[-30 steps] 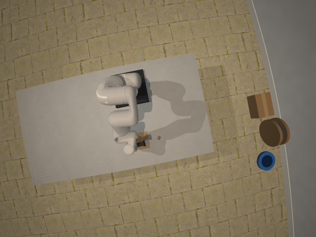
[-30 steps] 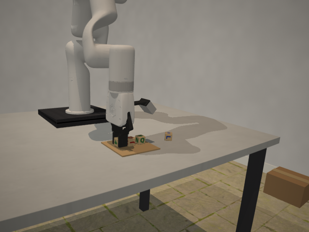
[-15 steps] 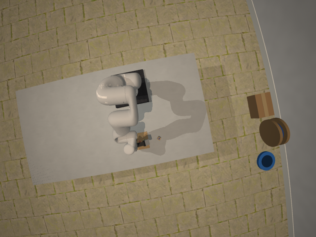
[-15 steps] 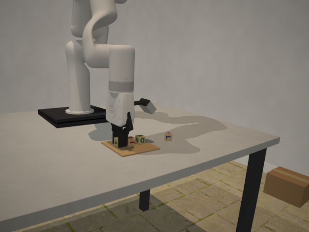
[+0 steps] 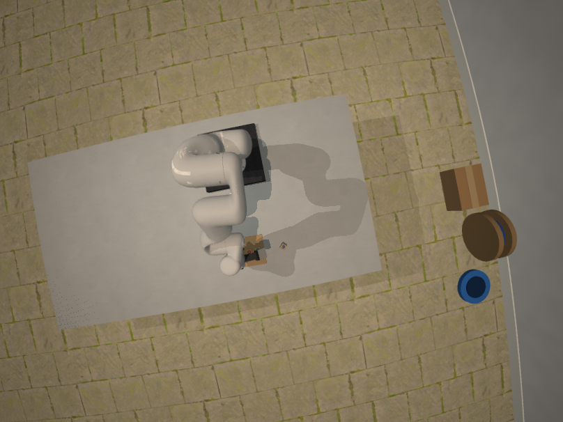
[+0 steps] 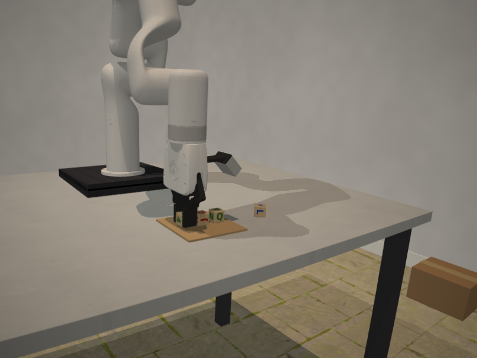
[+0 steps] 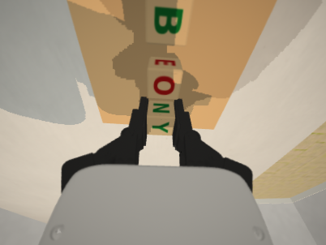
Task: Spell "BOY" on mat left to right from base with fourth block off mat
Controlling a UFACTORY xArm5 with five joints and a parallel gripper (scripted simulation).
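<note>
Right now my hand is 4 cm to the right of the tan mat and 3 cm above it.
</note>
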